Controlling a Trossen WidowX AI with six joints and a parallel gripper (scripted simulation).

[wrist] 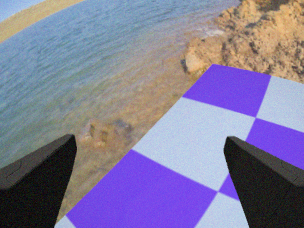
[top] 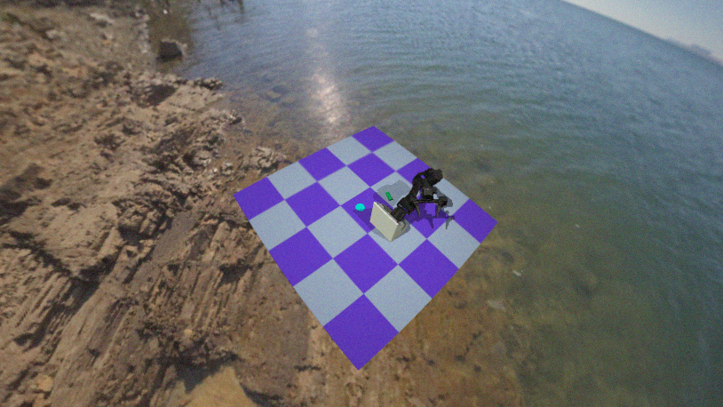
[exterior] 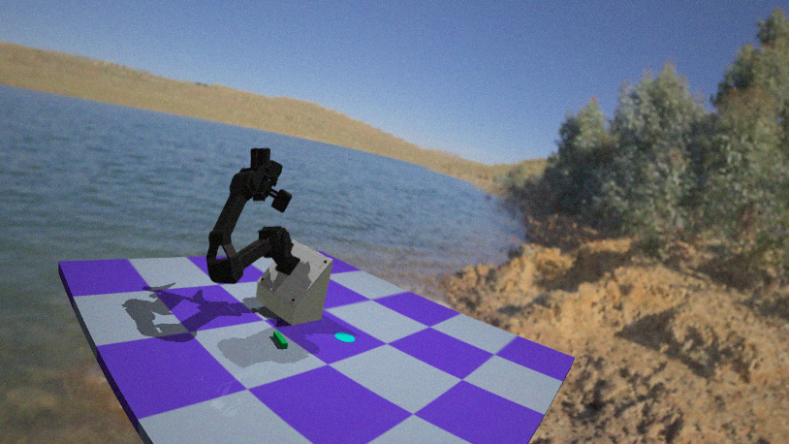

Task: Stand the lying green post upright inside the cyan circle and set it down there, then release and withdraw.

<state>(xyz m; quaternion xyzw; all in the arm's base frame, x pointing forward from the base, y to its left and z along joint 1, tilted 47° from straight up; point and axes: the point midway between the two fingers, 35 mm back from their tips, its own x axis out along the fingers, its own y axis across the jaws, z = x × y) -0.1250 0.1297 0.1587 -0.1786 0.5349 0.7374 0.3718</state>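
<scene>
Now: gripper tip 35 cm short of the green post, 31 cm above it and 18 cm to the left of it. Round my gripper tip: cyan circle (41 cm ahead, 32 cm below, 2 cm to the left).
</scene>
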